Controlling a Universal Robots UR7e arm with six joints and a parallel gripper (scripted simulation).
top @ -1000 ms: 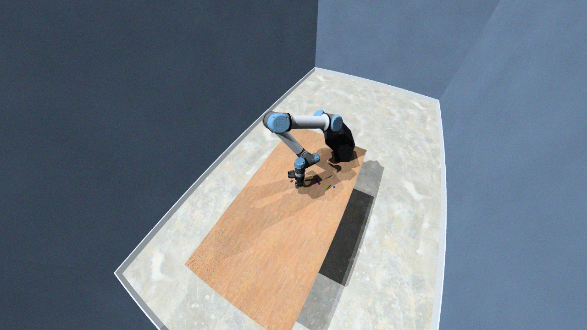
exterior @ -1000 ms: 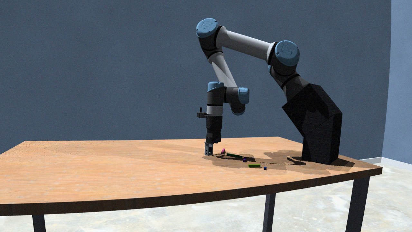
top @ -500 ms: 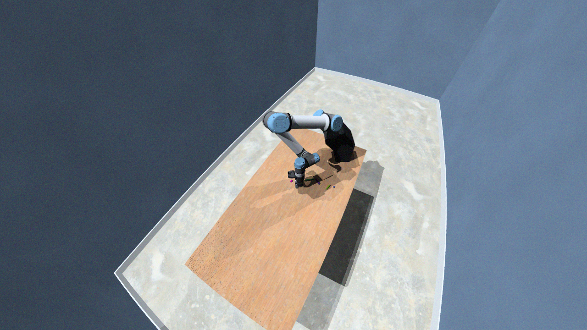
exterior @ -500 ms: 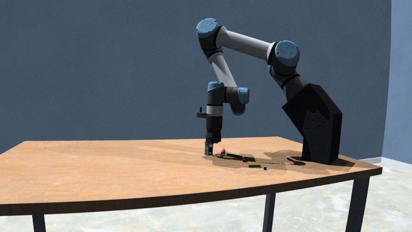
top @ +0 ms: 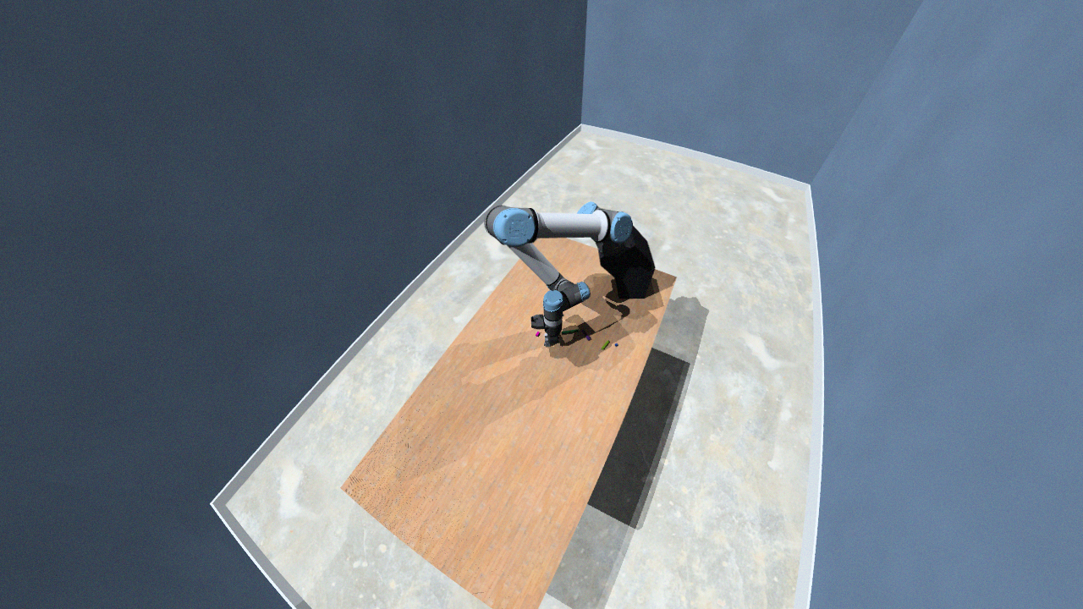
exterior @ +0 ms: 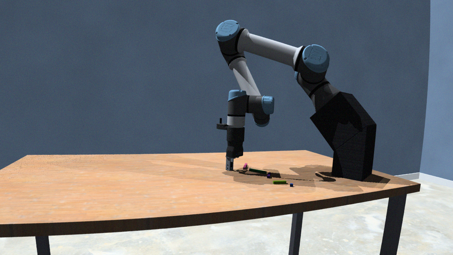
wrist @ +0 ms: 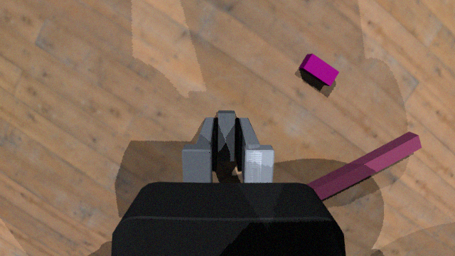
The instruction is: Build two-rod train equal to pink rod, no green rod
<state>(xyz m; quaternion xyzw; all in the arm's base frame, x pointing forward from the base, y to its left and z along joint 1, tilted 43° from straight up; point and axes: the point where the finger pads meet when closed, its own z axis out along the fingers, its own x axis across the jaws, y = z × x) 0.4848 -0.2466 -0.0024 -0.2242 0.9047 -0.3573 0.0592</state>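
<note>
Right now the green rod is 9 cm behind my hand, 8 cm to the left of it and 1 cm below it. Round my hand: grey rod (1 cm below); magenta rod (4 cm behind, 6 cm to the right, 1 cm below); pink rod (9 cm behind, 1 cm to the right, 1 cm below).
</note>
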